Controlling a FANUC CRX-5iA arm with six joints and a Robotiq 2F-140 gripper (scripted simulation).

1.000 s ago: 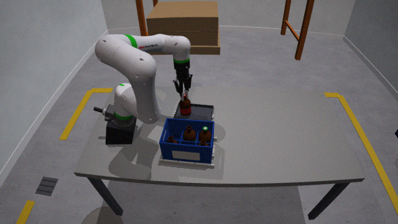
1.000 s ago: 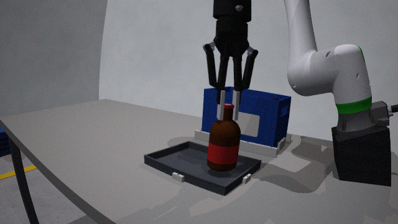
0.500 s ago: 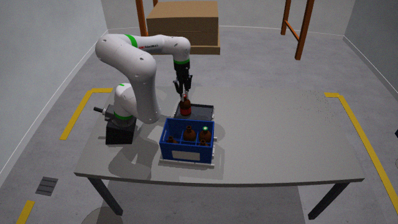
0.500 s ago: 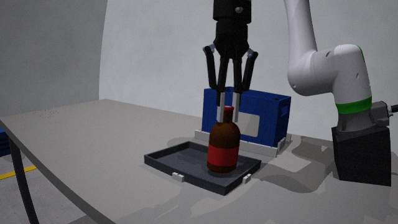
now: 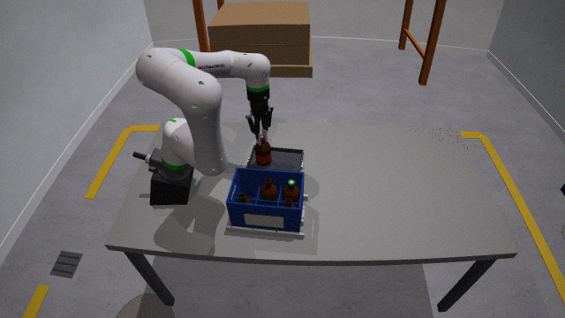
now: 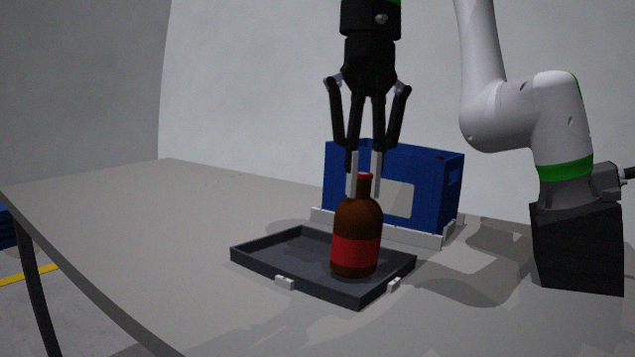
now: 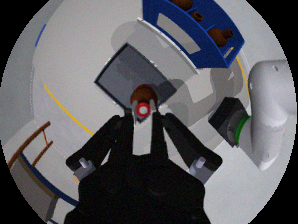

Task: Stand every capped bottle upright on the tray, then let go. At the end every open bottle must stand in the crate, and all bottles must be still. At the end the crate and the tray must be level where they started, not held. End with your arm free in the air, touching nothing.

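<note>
My gripper is now 6 cm short of the glass bottle, 26 cm to the left of it and 8 cm above it. From my hand the other things lie so: blue crate 5 cm ahead, 31 cm to the right, 8 cm below; then tray 6 cm ahead, 1 cm to the right, 15 cm below.
</note>
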